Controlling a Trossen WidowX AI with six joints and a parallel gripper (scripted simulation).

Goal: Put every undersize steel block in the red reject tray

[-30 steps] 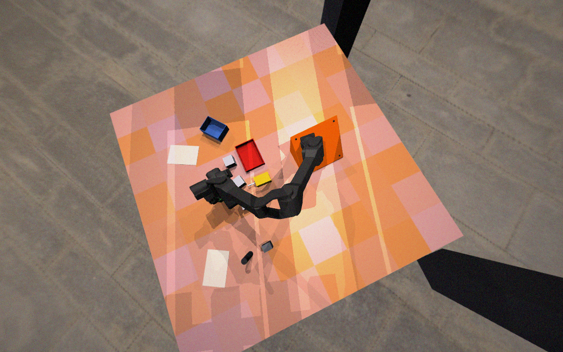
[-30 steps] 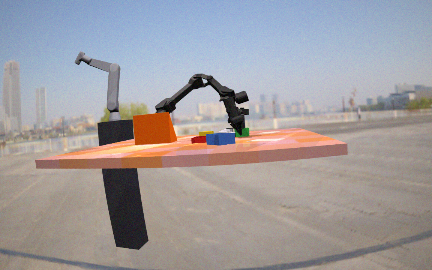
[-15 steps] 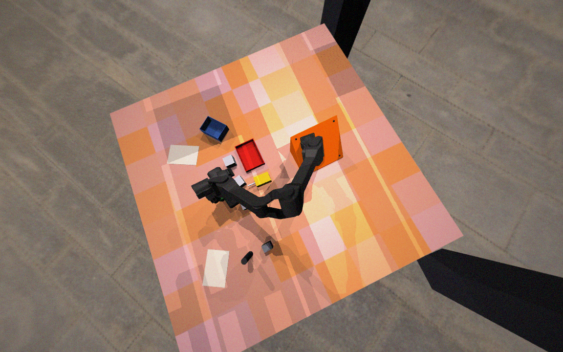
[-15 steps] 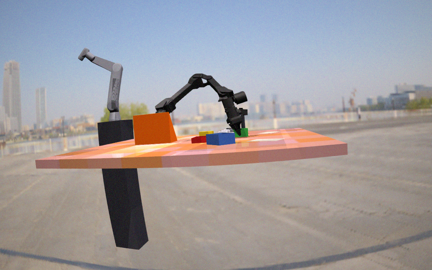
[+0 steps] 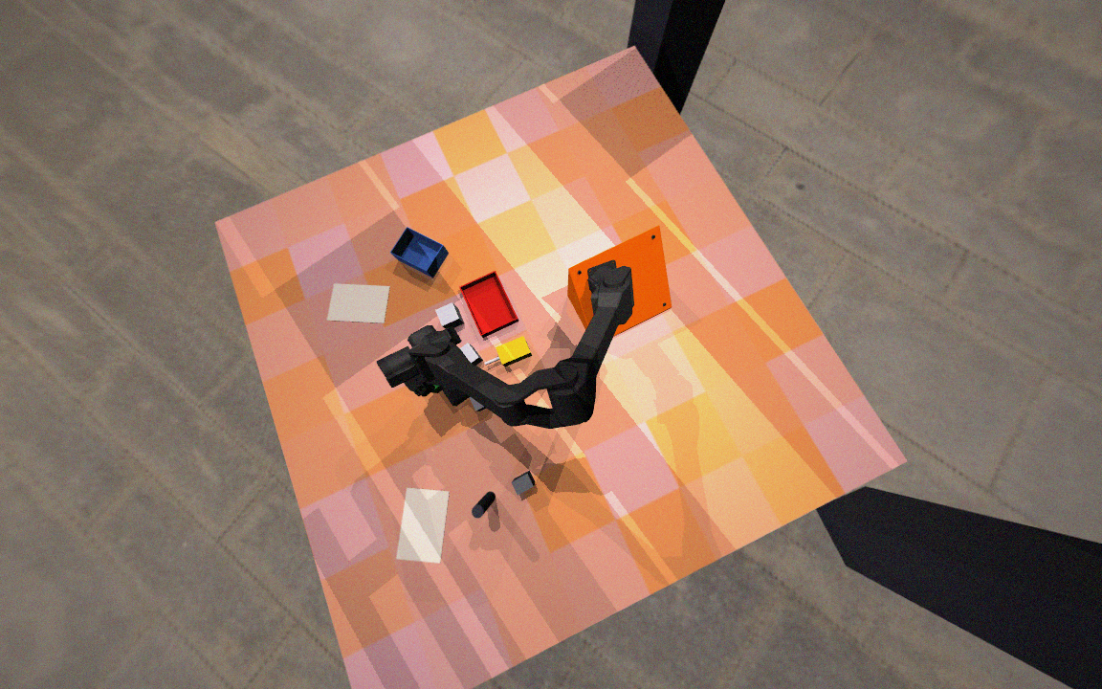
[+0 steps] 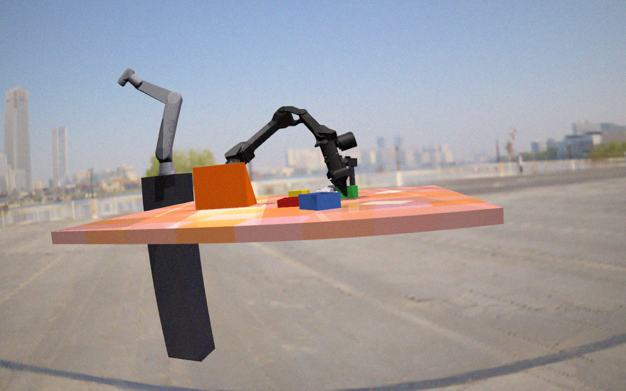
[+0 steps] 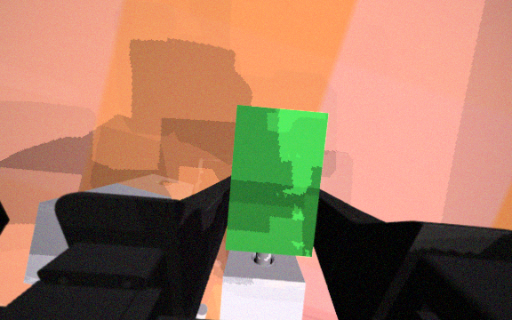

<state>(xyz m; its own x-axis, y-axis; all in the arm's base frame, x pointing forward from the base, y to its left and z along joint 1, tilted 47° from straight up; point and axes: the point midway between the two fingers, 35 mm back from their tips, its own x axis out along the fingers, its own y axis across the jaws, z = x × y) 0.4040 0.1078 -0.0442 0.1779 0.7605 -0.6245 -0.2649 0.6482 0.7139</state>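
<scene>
Right now the yellow gauge is 15 cm behind my gripper tip, 1 cm to the left of it and 1 cm above it. Round my gripper tip: green GO gauge (2 cm behind, 1 cm to the right, 1 cm above); then red reject tray (16 cm behind, 13 cm to the right, 1 cm below); then small dark cube (9 cm behind, 30 cm to the left, 1 cm above).
</scene>
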